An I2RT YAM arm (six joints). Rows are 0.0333 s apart.
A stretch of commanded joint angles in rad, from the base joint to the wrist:
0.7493 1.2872 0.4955 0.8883 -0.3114 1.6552
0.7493 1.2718 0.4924 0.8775 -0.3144 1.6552
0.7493 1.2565 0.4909 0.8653 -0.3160 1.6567
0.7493 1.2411 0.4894 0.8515 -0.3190 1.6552
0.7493 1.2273 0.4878 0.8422 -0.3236 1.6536
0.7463 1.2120 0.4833 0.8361 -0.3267 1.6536
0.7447 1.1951 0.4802 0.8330 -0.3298 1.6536
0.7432 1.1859 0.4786 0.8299 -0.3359 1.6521
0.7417 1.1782 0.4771 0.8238 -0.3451 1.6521
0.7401 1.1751 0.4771 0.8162 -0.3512 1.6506
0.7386 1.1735 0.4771 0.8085 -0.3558 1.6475
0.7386 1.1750 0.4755 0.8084 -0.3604 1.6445
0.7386 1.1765 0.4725 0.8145 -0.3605 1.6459
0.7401 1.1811 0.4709 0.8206 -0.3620 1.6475
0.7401 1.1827 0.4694 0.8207 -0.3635 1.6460
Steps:
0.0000 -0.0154 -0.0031 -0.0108 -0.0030 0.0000
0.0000 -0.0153 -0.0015 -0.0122 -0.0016 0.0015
0.0000 -0.0154 -0.0015 -0.0138 -0.0030 -0.0015
0.0000 -0.0138 -0.0016 -0.0093 -0.0046 -0.0016
-0.0030 -0.0153 -0.0045 -0.0061 -0.0031 0.0000
-0.0016 -0.0169 -0.0031 -0.0031 -0.0031 0.0000
-0.0015 -0.0092 -0.0016 -0.0031 -0.0061 -0.0015
-0.0015 -0.0077 -0.0015 -0.0061 -0.0092 0.0000
-0.0016 -0.0031 0.0000 -0.0076 -0.0061 -0.0015
-0.0015 -0.0016 0.0000 -0.0077 -0.0046 -0.0031
0.0000 0.0015 -0.0016 -0.0001 -0.0046 -0.0030
0.0000 0.0015 -0.0030 0.0061 -0.0001 0.0014
0.0015 0.0046 -0.0016 0.0061 -0.0015 0.0016
0.0000 0.0016 -0.0015 0.0001 -0.0015 -0.0015

